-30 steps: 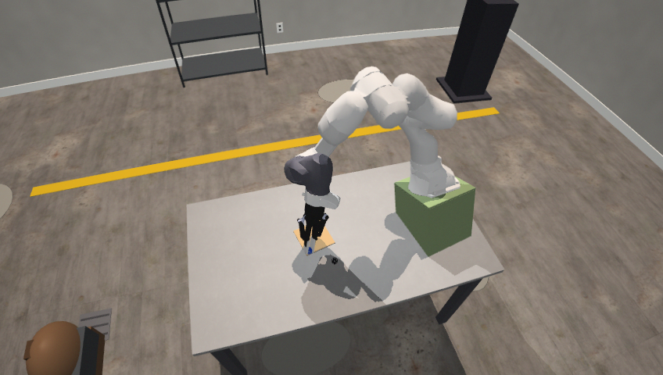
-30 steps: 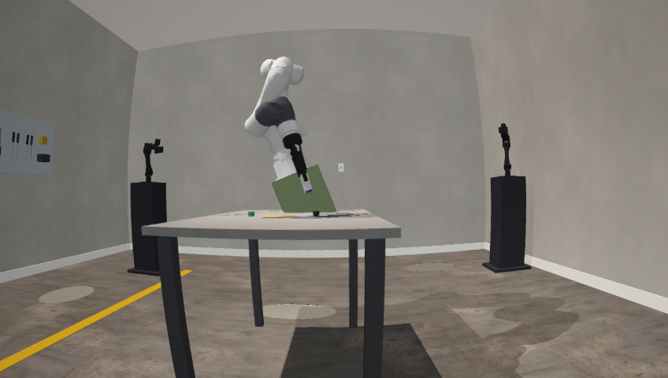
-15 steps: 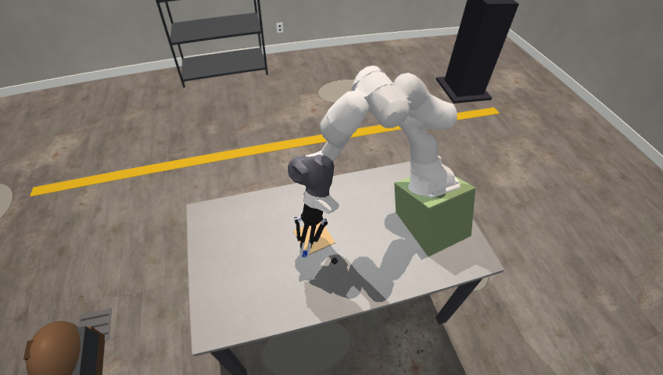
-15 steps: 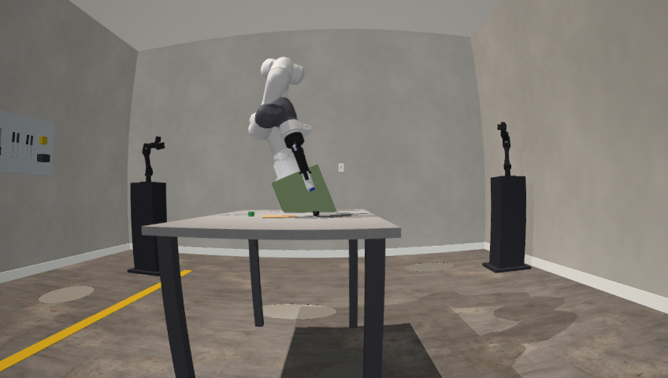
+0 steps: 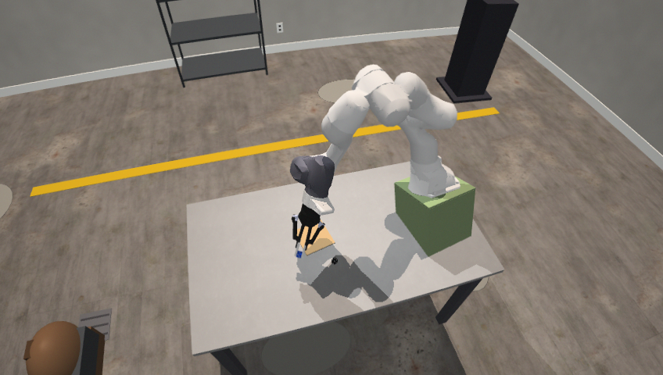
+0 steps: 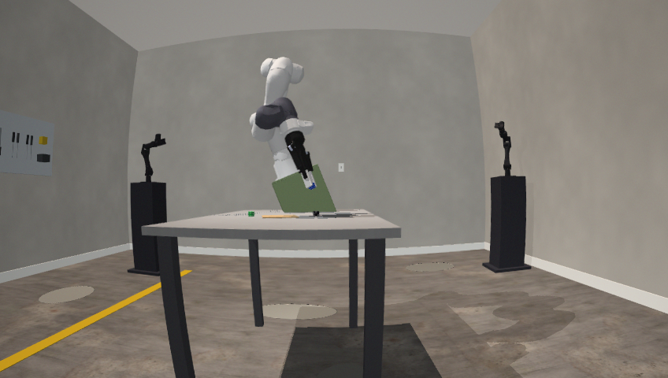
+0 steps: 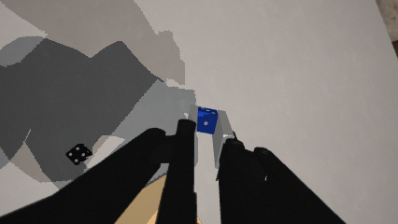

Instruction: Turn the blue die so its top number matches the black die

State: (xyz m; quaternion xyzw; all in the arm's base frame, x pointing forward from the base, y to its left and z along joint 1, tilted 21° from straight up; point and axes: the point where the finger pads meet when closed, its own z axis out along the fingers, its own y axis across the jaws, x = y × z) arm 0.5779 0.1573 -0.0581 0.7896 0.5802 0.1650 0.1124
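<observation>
The mat is 70 mm behind my hand, 130 mm to the right of it and 140 mm below it. From my hand the other things lie so: green die 110 mm behind, 260 mm to the right, 130 mm below; then black die 140 mm behind, 10 mm to the left, 130 mm below; then blue die 10 mm ahead, 10 mm to the left, 20 mm below.
</observation>
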